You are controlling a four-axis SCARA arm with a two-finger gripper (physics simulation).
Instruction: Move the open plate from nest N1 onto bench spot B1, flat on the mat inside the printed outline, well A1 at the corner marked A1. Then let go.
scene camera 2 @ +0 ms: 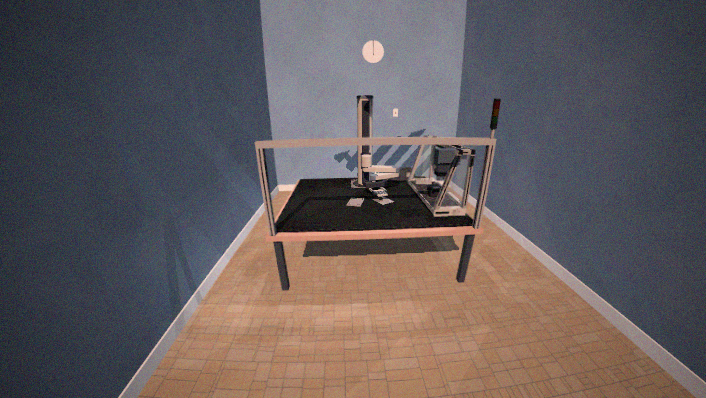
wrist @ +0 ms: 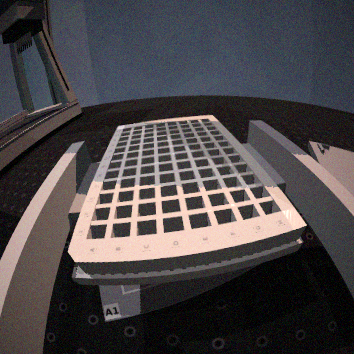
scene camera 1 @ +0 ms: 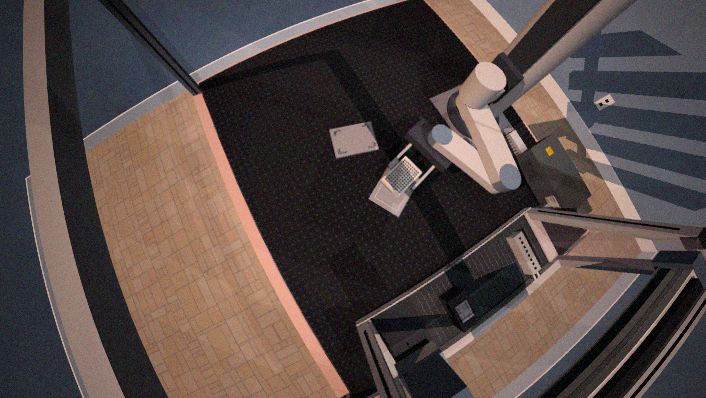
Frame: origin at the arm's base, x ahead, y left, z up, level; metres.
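Seen in the pictures: gripper, fingertip midpoint: (scene camera 2: 380,192) (wrist: 169,142) (scene camera 1: 400,178).
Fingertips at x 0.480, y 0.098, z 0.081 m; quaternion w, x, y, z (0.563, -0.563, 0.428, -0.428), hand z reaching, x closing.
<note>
Offsets run from my fingertips to a thing's middle. "*": to the spot under its first point.
The open plate @(dx -0.012, dy -0.003, dz -0.008 m) (scene camera 1: 402,176) (scene camera 2: 378,192) (wrist: 175,200) is light, with a grid of square wells, and is held roughly level above the mat. My gripper (scene camera 1: 401,175) (scene camera 2: 378,191) (wrist: 169,142) is shut on its two long sides. Below it lies a light card with a printed outline, apparently bench spot B1 @(dx +0.014, dy +0.016, dz -0.067 m) (scene camera 1: 393,205) (scene camera 2: 385,201) (wrist: 120,302). The plate hides much of this card. Its A1 mark shows under the near left corner in the wrist view, the plate's A-row, column-1 corner. A card with dark corner brackets, apparently nest N1 @(dx +0.053, dy -0.221, dz -0.059 m) (scene camera 1: 354,140) (scene camera 2: 355,202) (wrist: 337,160), lies to one side.
A framed enclosure (scene camera 1: 542,227) (scene camera 2: 450,212) (wrist: 62,80) stands at the bench's side. A dark box @(* dx -0.567, dy +0.298, dz +0.047 m) (scene camera 1: 557,175) with a yellow label is near the arm base. The arm column (scene camera 2: 364,125) stands at the back, and a rail (scene camera 2: 310,142) crosses the bench front.
</note>
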